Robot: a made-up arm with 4 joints.
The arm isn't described. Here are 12 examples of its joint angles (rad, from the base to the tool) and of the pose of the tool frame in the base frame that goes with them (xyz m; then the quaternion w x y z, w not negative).
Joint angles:
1: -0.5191 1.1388 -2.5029 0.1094
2: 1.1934 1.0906 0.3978 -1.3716
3: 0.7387 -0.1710 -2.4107 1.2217
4: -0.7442 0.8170 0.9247 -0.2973
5: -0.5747 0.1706 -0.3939 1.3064
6: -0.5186 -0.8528 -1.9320 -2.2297
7: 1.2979 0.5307 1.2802 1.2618
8: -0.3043 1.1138 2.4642 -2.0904
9: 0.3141 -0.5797 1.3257 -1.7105
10: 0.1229 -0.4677 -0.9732 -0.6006
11: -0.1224 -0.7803 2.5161 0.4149
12: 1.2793 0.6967 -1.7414 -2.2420
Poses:
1: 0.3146 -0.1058 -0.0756 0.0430 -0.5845 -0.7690 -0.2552
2: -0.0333 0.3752 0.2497 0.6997 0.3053 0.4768 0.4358
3: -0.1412 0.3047 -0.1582 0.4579 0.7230 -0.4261 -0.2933
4: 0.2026 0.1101 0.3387 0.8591 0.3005 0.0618 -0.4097
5: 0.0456 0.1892 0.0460 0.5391 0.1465 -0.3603 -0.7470
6: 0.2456 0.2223 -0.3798 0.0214 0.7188 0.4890 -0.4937
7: 0.0596 0.2776 0.0219 0.4688 -0.5922 0.6439 -0.1217
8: 0.2470 -0.3253 0.2245 0.3365 0.9026 -0.1542 0.2198
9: 0.0011 0.3751 0.3832 0.1760 0.3555 0.5579 0.7290
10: -0.2615 0.3059 -0.1170 0.7596 0.0185 -0.4420 0.4768
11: 0.1221 0.4753 -0.0285 0.3292 -0.5070 0.7965 0.0097
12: -0.4284 0.1984 -0.2432 0.3166 -0.3342 -0.2587 0.8492
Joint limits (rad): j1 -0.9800..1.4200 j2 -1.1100..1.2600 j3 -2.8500..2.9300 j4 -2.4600..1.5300
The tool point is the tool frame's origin. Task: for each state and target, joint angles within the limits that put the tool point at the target. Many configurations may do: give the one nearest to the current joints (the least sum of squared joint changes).
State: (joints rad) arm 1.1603 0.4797 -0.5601 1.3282
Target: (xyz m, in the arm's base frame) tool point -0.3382 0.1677 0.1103
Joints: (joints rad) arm 1.4200 0.0541 -1.4316 0.6163
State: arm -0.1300 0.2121 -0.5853 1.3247
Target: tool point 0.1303 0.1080 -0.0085
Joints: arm -0.9800 0.5096 -0.8691 1.5157
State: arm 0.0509 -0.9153 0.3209 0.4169
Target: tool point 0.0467 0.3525 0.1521
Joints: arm -0.4394 -0.6769 0.8240 0.4561
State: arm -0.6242 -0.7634 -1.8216 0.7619
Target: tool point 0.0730 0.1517 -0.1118
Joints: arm -0.7680 -0.8226 -1.3162 1.0506
